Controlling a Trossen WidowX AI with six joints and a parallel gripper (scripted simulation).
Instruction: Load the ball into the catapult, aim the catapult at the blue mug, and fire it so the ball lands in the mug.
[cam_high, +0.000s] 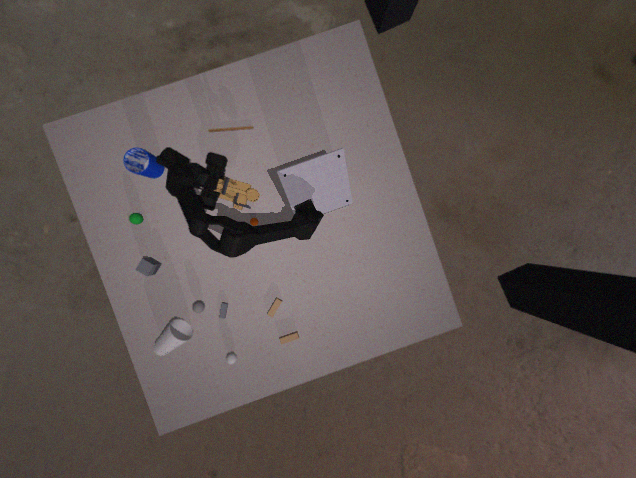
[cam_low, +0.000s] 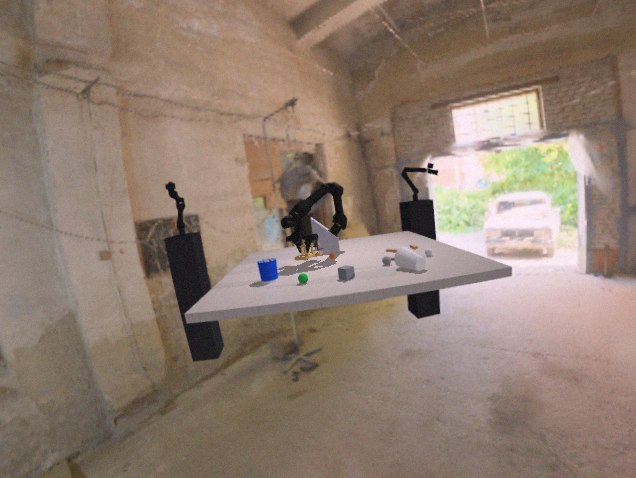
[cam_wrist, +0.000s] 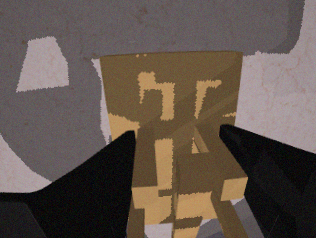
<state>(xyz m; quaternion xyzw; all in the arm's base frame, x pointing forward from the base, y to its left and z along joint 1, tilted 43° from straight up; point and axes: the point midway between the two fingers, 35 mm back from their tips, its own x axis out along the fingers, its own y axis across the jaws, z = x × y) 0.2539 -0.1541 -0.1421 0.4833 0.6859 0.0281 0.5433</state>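
Right now the orange ball is 50 mm behind my gripper tip, 160 mm to the left of it and 50 mm below it. The rest, counted from my gripper tip: wooden catapult: 50 mm behind, 60 mm to the left, 20 mm above; then blue mug: 220 mm ahead, 190 mm to the right, 40 mm below; then wooden stick: 110 mm behind, 210 mm to the right, 70 mm below.
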